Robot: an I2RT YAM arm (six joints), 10 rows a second.
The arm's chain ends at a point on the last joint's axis. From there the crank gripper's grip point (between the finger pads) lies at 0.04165 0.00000 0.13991 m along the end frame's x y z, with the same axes.
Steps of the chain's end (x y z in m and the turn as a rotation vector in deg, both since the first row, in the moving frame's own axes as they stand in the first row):
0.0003 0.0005 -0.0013 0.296 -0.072 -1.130
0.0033 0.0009 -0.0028 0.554 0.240 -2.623
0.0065 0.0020 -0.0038 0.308 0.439 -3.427
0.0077 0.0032 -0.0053 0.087 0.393 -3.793
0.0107 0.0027 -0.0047 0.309 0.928 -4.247
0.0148 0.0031 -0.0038 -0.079 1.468 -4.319
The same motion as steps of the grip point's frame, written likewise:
0.0001 -0.0010 -0.0013 0.296 -0.072 -1.130
0.0038 -0.0024 -0.0030 0.554 0.240 -2.623
0.0075 -0.0013 -0.0041 0.308 0.439 -3.427
0.0086 0.0002 -0.0056 0.087 0.393 -3.793
0.0128 -0.0012 -0.0054 0.309 0.928 -4.247
0.0183 0.0000 -0.0049 -0.079 1.468 -4.319

